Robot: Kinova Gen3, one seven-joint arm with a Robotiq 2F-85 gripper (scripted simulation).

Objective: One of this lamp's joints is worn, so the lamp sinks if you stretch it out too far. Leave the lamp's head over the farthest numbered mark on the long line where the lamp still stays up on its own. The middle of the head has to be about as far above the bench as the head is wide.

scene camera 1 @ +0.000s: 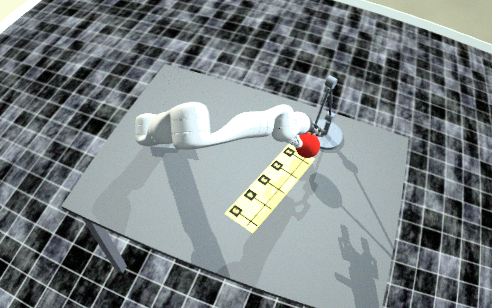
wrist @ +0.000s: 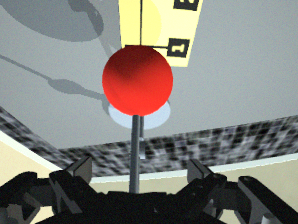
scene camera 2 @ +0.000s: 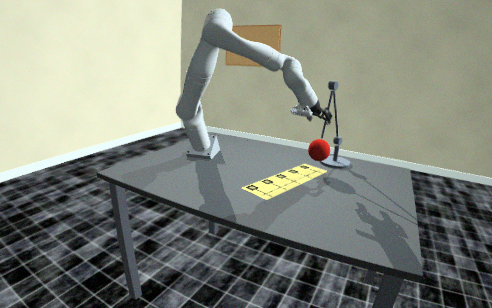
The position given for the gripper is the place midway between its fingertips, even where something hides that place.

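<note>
A red ball head [wrist: 137,79] and a round grey base [wrist: 152,120] are visible in the scene, along with a yellow numbered strip [scene camera 1: 256,203] [scene camera 2: 277,184]. The gripper [wrist: 139,169] is in view as well.
</note>
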